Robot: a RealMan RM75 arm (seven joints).
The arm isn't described. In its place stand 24 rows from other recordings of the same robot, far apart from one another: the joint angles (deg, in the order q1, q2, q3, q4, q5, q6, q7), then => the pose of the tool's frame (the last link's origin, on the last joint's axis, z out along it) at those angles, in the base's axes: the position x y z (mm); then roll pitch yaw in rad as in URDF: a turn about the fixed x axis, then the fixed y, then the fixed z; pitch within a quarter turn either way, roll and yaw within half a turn.
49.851, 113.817, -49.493, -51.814, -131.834, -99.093, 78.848 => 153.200 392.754 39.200 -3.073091 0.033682 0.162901
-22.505, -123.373, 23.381, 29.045, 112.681, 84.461, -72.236 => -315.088 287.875 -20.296 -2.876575 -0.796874 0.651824
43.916, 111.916, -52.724, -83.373, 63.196, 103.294, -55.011 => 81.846 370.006 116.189 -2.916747 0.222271 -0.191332
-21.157, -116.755, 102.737, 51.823, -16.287, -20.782, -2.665 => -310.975 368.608 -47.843 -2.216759 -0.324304 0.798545
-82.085, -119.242, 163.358, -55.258, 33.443, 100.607, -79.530 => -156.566 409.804 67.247 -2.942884 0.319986 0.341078
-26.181, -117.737, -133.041, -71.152, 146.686, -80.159, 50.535 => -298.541 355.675 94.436 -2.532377 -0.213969 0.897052
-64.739, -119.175, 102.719, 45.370, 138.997, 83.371, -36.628 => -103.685 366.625 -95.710 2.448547 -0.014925 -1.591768
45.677, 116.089, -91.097, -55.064, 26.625, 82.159, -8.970 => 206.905 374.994 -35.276 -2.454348 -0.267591 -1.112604
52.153, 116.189, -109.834, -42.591, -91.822, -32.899, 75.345 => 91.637 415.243 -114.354 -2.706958 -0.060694 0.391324
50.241, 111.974, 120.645, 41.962, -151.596, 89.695, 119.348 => 228.860 392.555 21.818 2.882449 0.348344 2.495943
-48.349, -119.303, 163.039, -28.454, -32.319, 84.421, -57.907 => -248.582 389.655 10.268 -2.591894 -0.646176 0.174770
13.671, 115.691, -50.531, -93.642, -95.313, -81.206, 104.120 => 175.228 319.942 164.751 -2.378375 0.514184 0.040116
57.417, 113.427, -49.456, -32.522, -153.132, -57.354, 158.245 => 204.358 475.452 18.804 -2.622965 0.364310 -1.149914
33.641, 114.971, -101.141, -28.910, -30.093, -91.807, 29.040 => 138.957 321.247 -18.766 -2.261872 0.917230 0.823044
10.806, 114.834, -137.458, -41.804, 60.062, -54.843, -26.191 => 299.339 298.208 -39.515 -1.680934 0.590001 -0.004786
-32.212, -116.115, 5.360, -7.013, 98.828, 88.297, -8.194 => -258.138 324.696 -19.531 -1.873909 -0.707030 -0.463875
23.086, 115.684, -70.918, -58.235, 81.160, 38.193, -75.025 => 254.215 414.500 54.670 -2.303964 0.599435 -0.413640
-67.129, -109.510, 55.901, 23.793, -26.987, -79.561, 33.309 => -165.429 441.790 5.008 -2.738289 0.167552 1.020977
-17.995, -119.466, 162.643, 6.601, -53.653, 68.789, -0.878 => -344.405 254.623 -71.636 -2.093234 -0.486119 0.049832
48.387, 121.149, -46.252, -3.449, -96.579, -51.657, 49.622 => 228.371 379.466 -113.228 -2.704026 0.395668 -0.266311
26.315, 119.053, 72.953, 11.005, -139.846, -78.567, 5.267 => 310.487 344.834 49.731 -1.150855 0.725432 0.505033
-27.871, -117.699, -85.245, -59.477, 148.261, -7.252, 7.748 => -199.481 438.396 1.845 -2.114540 -0.703591 0.418702
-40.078, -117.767, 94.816, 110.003, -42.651, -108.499, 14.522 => -44.562 273.158 7.849 -2.854890 0.294055 0.384161
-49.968, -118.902, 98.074, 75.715, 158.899, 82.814, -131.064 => -87.479 382.403 -40.556 -2.738958 0.627305 -0.007987
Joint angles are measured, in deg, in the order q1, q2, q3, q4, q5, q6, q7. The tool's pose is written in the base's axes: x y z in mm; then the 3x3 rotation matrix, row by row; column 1 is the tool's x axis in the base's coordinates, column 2 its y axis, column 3 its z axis. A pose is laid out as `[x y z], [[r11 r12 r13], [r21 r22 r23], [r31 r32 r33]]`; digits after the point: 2 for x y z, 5 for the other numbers.
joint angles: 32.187, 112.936, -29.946, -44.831, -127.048, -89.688, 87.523
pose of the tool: [293.47 353.75 75.30], [[0.82838 -0.53241 -0.17413], [-0.41059 -0.78857 0.45780], [-0.38105 -0.30773 -0.87184]]
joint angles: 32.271, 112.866, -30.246, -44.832, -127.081, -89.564, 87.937
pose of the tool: [293.07 354.41 75.20], [[0.82747 -0.53488 -0.17089], [-0.41497 -0.78753 0.45562], [-0.37829 -0.30610 -0.87362]]
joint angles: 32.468, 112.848, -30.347, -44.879, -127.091, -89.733, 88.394
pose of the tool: [291.52 355.15 75.14], [[0.82570 -0.53692 -0.17301], [-0.41783 -0.78818 0.45188], [-0.37899 -0.30083 -0.87514]]
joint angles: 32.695, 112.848, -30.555, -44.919, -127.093, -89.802, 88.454
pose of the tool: [289.77 356.17 74.75], [[0.82836 -0.53240 -0.17426], [-0.41484 -0.79204 0.44786], [-0.37646 -0.29870 -0.87696]]
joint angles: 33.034, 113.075, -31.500, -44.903, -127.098, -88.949, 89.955
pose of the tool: [287.39 358.88 71.40], [[0.82124 -0.54551 -0.16728], [-0.43121 -0.78536 0.44414], [-0.37366 -0.29261 -0.88021]]
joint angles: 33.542, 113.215, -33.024, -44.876, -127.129, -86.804, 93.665
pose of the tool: [285.35 364.86 68.29], [[0.79731 -0.58580 -0.14538], [-0.47365 -0.75656 0.45087], [-0.37411 -0.29062 -0.88067]]
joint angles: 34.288, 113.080, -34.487, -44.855, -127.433, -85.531, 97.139
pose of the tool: [281.82 370.42 66.57], [[0.77829 -0.61504 -0.12644], [-0.50887 -0.73580 0.44682], [-0.36785 -0.28341 -0.88564]]
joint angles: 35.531, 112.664, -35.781, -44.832, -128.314, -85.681, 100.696
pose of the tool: [275.31 375.43 65.83], [[0.76431 -0.63505 -0.11199], [-0.54156 -0.72641 0.42313], [-0.35006 -0.26275 -0.89912]]
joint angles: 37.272, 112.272, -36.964, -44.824, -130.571, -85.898, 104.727
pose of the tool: [268.53 381.19 64.42], [[0.75156 -0.65487 -0.07943], [-0.58091 -0.71407 0.39071], [-0.31258 -0.24750 -0.91708]]
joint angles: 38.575, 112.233, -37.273, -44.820, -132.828, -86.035, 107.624
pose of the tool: [264.63 384.75 62.67], [[0.73817 -0.67267 -0.05118], [-0.61191 -0.69957 0.36901], [-0.28403 -0.24107 -0.92802]]
